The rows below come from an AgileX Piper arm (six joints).
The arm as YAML. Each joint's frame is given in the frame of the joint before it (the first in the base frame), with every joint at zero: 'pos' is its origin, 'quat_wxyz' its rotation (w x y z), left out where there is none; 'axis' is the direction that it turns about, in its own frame. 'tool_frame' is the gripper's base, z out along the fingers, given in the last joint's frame.
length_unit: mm
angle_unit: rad
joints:
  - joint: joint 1
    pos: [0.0, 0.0, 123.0]
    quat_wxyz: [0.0, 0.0, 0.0, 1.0]
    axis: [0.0, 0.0, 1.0]
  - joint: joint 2
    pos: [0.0, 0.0, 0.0]
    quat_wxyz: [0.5, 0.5, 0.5, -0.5]
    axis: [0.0, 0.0, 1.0]
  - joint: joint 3
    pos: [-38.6, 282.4, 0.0]
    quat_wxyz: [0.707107, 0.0, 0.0, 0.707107]
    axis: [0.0, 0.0, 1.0]
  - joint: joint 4
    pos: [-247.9, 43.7, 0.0]
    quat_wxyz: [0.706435, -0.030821, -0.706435, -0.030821]
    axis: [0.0, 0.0, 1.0]
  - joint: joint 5
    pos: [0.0, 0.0, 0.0]
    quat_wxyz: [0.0, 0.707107, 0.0, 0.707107]
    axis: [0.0, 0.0, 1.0]
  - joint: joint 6
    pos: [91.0, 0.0, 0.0]
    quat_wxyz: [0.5, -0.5, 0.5, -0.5]
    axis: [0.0, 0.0, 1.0]
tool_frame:
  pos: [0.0, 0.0, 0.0]
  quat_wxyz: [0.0, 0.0, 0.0, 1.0]
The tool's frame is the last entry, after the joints.
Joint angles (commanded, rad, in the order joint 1, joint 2, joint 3, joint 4, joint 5, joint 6), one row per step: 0.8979 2.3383 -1.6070 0.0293 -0.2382 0.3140; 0.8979 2.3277 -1.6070 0.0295 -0.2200 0.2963; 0.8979 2.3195 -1.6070 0.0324 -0.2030 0.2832; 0.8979 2.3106 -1.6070 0.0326 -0.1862 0.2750; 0.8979 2.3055 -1.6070 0.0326 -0.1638 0.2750; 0.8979 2.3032 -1.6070 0.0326 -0.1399 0.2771; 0.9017 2.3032 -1.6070 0.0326 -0.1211 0.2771; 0.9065 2.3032 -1.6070 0.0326 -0.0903 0.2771; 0.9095 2.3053 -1.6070 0.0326 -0.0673 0.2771; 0.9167 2.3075 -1.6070 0.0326 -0.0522 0.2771; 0.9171 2.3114 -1.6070 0.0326 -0.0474 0.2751; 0.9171 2.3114 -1.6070 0.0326 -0.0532 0.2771; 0.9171 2.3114 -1.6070 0.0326 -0.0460 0.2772; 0.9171 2.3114 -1.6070 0.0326 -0.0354 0.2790
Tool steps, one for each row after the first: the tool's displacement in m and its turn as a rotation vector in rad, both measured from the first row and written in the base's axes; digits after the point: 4 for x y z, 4 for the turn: -0.0005 -0.0006 0.0040 -0.0158 -0.0075 0.0074; -0.0010 -0.0011 0.0069 -0.0286 -0.0093 0.0114; -0.0015 -0.0017 0.0101 -0.0391 -0.0098 0.0152; -0.0021 -0.0024 0.0109 -0.0523 0.0014 0.0161; -0.0028 -0.0032 0.0101 -0.0676 0.0168 0.0162; -0.0049 -0.0025 0.0086 -0.0820 0.0288 0.0208; -0.0077 -0.0020 0.0061 -0.1058 0.0483 0.0268; -0.0096 -0.0018 0.0033 -0.1251 0.0641 0.0308; -0.0130 -0.0001 0.0010 -0.1387 0.0746 0.0387; -0.0133 -0.0001 -0.0014 -0.1466 0.0787 0.0402; -0.0131 0.0001 -0.0010 -0.1410 0.0764 0.0391; -0.0134 -0.0002 -0.0015 -0.1465 0.0810 0.0393; -0.0137 -0.0006 -0.0023 -0.1537 0.0890 0.0389
